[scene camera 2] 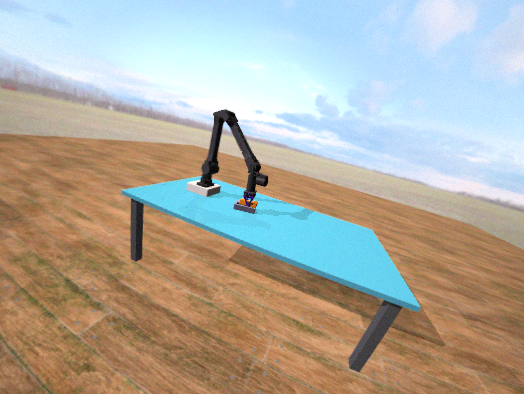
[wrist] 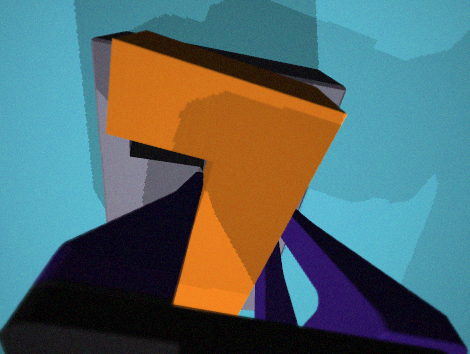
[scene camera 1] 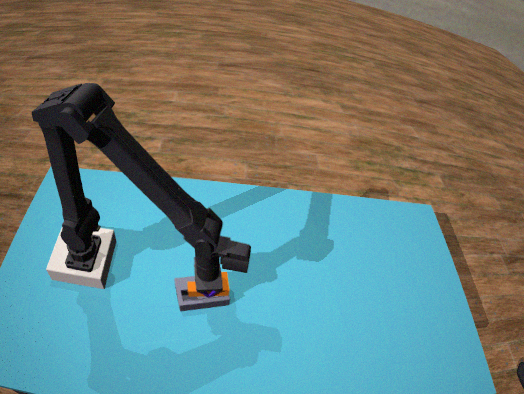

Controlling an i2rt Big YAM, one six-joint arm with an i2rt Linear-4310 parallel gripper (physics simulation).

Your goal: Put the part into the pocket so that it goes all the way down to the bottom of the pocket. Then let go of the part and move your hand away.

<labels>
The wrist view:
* my gripper
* orange L-shaped block: gripped by my gripper
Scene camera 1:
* my gripper
</labels>
